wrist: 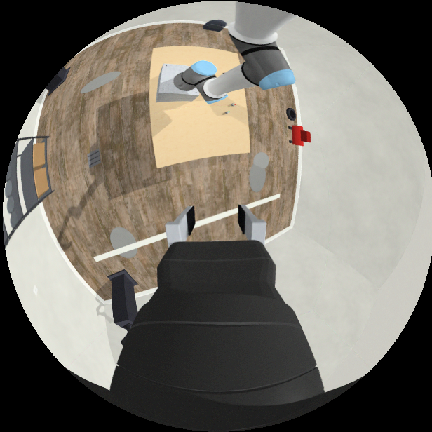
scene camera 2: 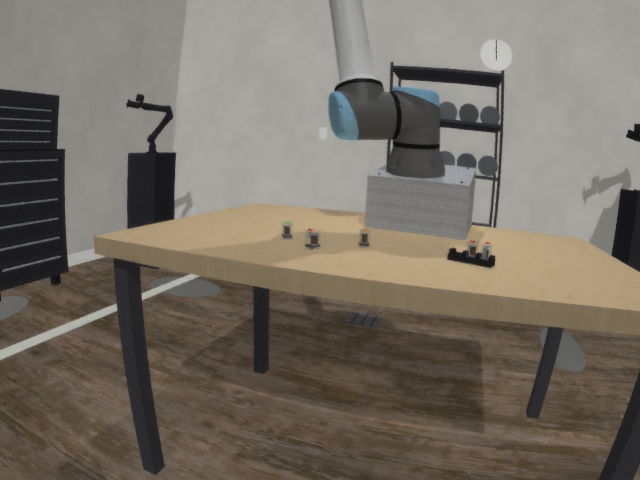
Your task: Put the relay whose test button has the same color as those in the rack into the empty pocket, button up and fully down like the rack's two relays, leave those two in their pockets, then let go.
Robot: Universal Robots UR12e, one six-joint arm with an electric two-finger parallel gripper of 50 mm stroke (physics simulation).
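Pixels of known places: arm's base, origin of the base link: (scene camera 2: 415, 171).
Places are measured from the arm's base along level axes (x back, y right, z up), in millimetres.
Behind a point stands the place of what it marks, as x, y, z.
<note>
Three loose relays stand on the table: one with a green button (scene camera 2: 287, 230) @(-407, 284, -155), one with a red button (scene camera 2: 313, 239) @(-486, 200, -155), and one with an orange button (scene camera 2: 364, 237) @(-411, 101, -153) nearer the robot base. The black rack (scene camera 2: 456, 256) @(-447, -112, -169) is at the right in the scene view. It holds two red-button relays (scene camera 2: 472, 249) @(-459, -145, -148) (scene camera 2: 486, 251) @(-472, -176, -146), upright side by side; its empty pocket is at the left end. My gripper (wrist: 216, 214) is open and empty, high up and far from the table; it does not show in the scene view. Two relays look tiny in the wrist view, their buttons hard to tell.
The wooden table (scene camera 2: 217, 253) @(-610, 368, -179) (wrist: 200, 137) carries the grey robot base block (scene camera 2: 418, 204) @(-122, -16, -92) (wrist: 167, 91) behind the relays. The arm's dark elbow joint (scene camera 2: 372, 116) @(-168, 128, 151) is above the table. A shelf rack (scene camera 2: 447, 75) stands behind the table; a drawer cabinet (scene camera 2: 31, 206) is at the left.
</note>
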